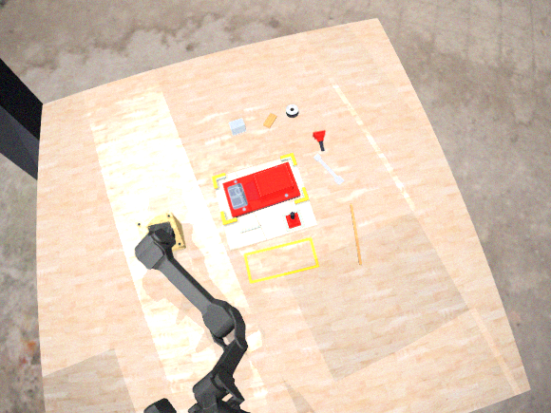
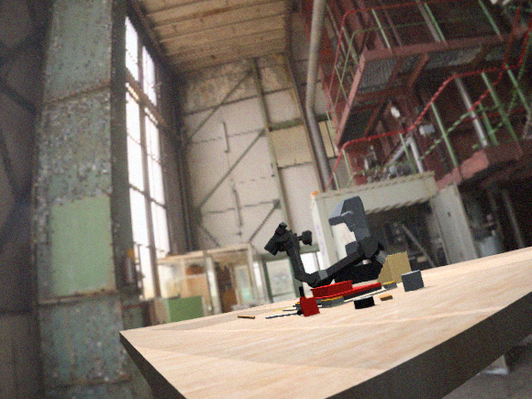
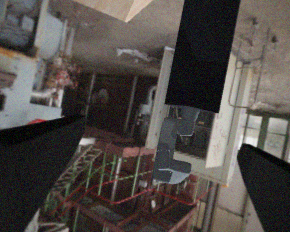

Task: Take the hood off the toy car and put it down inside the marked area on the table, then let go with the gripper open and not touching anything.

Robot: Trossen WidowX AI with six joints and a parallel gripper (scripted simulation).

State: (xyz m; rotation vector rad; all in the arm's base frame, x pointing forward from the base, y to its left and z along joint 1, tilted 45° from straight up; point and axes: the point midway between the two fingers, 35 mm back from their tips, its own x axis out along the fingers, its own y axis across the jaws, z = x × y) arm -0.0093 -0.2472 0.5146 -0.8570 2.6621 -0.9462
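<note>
The red hood is 360 mm ahead of my gripper tip, 640 mm to the left of it and 200 mm below it. The rest, counted from my gripper tip: small wheel 470 mm ahead, 870 mm to the left, 230 mm below; wooden stick 540 mm ahead, 440 mm to the left, 240 mm below.
</note>
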